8 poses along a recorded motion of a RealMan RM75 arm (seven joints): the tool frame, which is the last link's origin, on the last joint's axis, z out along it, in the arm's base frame.
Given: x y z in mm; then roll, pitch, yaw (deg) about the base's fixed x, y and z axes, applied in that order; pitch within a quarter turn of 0, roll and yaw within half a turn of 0.
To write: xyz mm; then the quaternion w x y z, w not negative. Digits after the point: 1 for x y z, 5 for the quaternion.
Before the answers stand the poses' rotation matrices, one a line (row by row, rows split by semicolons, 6 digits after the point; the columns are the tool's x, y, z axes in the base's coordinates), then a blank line. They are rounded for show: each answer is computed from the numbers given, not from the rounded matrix.
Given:
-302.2 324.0 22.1 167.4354 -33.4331 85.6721
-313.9 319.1 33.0 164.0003 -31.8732 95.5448
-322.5 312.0 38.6 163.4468 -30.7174 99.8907
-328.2 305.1 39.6 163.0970 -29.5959 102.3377
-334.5 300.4 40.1 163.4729 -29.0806 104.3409
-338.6 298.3 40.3 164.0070 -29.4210 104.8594
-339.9 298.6 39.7 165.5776 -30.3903 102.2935
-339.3 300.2 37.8 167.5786 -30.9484 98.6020
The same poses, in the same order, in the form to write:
0.062977 0.964223 0.257502; 0.832150 -0.193172 0.519818; 0.550963 0.181544 -0.814544
-0.082055 0.970829 0.225298; 0.845245 -0.051983 0.531844; 0.528041 0.234072 -0.816323
-0.147669 0.969307 0.196567; 0.846920 0.021282 0.531295; 0.510804 0.244932 -0.824068
-0.185795 0.965384 0.183068; 0.849449 0.064162 0.523756; 0.493880 0.252818 -0.831965
-0.216466 0.963058 0.160191; 0.846704 0.103503 0.521900; 0.486039 0.248608 -0.837830
-0.223375 0.963856 0.145209; 0.841905 0.115707 0.527075; 0.491223 0.239987 -0.837321
-0.183664 0.973106 0.139038; 0.842820 0.083098 0.531742; 0.505888 0.214846 -0.835415
-0.128276 0.982152 0.137562; 0.847983 0.036694 0.528751; 0.514266 0.184476 -0.837555

-302.2 324.0 22.1 0.11754 -0.71950 -0.62418 -0.28091
-313.9 319.1 33.0 0.11140 -0.66825 -0.67941 -0.28183
-322.5 312.0 38.6 0.11129 -0.64326 -0.70587 -0.27492
-328.2 305.1 39.6 0.10770 -0.62889 -0.72144 -0.26910
-334.5 300.4 40.1 0.11091 -0.61601 -0.73447 -0.26227
-338.6 298.3 40.3 0.11727 -0.61201 -0.73763 -0.25997
-339.9 298.6 39.7 0.12651 -0.62623 -0.72494 -0.25746
-339.3 300.2 37.8 0.13310 -0.64664 -0.70755 -0.25200

